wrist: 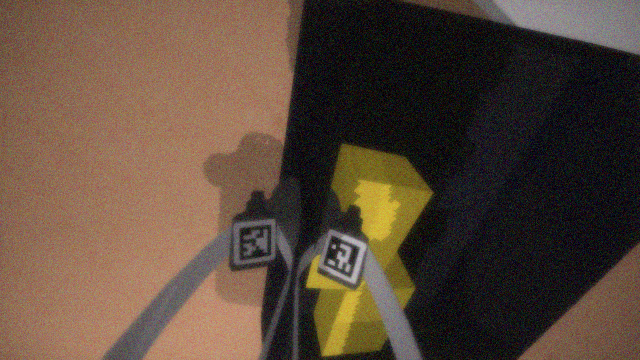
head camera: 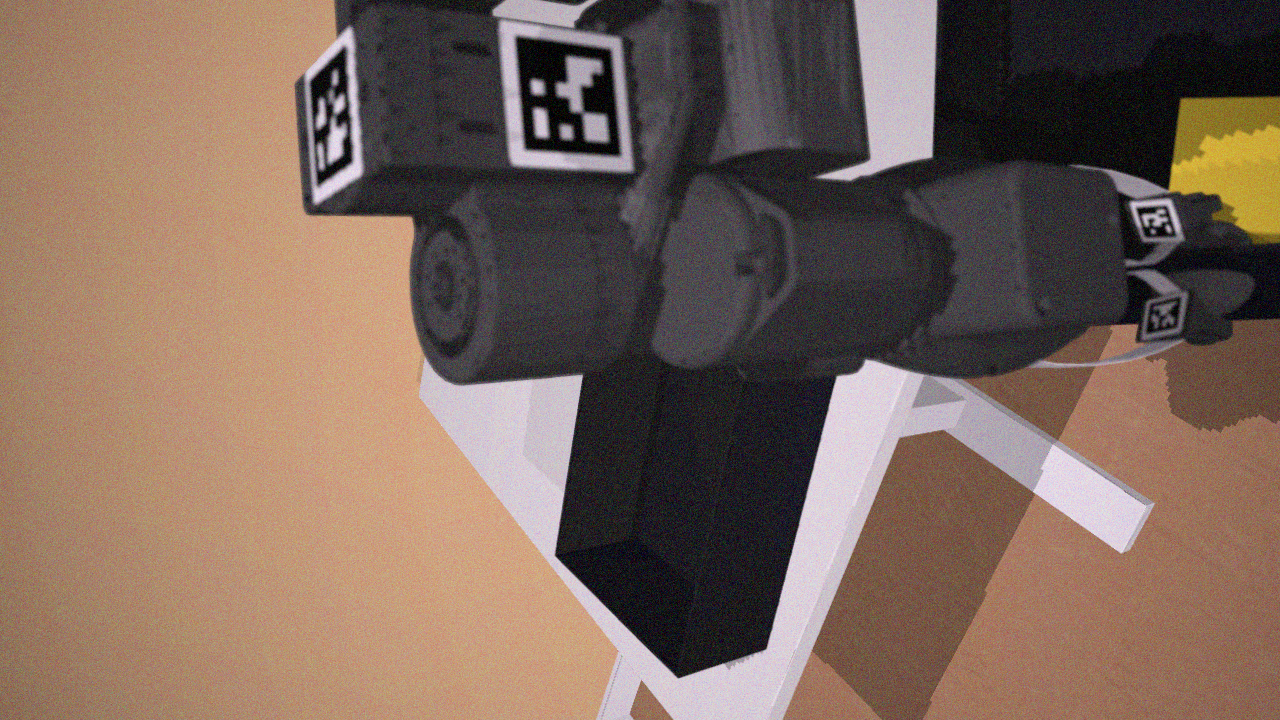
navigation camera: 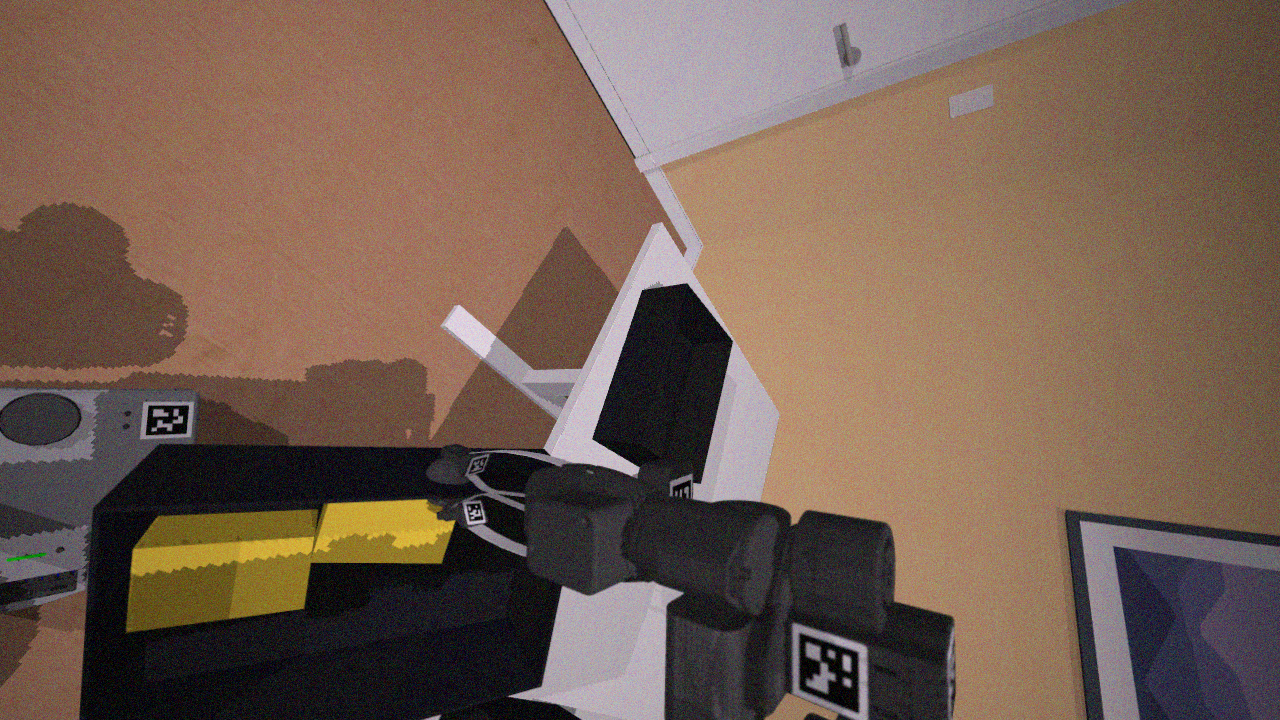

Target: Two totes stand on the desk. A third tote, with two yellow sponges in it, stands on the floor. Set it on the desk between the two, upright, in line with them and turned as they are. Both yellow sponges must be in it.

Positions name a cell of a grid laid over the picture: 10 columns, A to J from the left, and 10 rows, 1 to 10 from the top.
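Observation:
The head camera shows the gripper (head camera: J4), a black tote (head camera: F7) and a white desk (head camera: E7). In the navigation camera view there's a black tote (navigation camera: D9), a door panel (navigation camera: F2) and a framed picture (navigation camera: J9), and the white desk (navigation camera: F7) shows there too. The wrist view has the gripper (wrist: E6) in it as well.

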